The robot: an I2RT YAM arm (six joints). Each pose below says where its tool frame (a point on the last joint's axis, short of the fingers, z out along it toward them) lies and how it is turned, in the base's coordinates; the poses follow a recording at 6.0 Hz.
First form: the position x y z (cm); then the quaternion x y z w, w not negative.
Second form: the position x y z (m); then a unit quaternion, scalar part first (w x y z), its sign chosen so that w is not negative. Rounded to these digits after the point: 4 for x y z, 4 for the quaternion.
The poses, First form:
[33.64 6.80 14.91 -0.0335 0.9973 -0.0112 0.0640]
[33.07 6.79 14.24 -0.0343 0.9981 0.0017 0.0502]
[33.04 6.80 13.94 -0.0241 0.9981 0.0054 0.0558]
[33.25 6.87 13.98 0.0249 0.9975 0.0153 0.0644]
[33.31 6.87 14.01 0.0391 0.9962 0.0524 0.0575]
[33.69 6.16 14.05 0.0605 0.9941 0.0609 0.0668]
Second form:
[0.3364 0.0680 0.1491 0.0640 -0.0335 0.9973 -0.0112]
[0.3307 0.0679 0.1424 0.0502 -0.0343 0.9981 0.0017]
[0.3304 0.0680 0.1394 0.0558 -0.0241 0.9981 0.0054]
[0.3325 0.0687 0.1398 0.0644 0.0249 0.9975 0.0153]
[0.3331 0.0687 0.1401 0.0575 0.0391 0.9962 0.0524]
[0.3369 0.0616 0.1405 0.0668 0.0605 0.9941 0.0609]

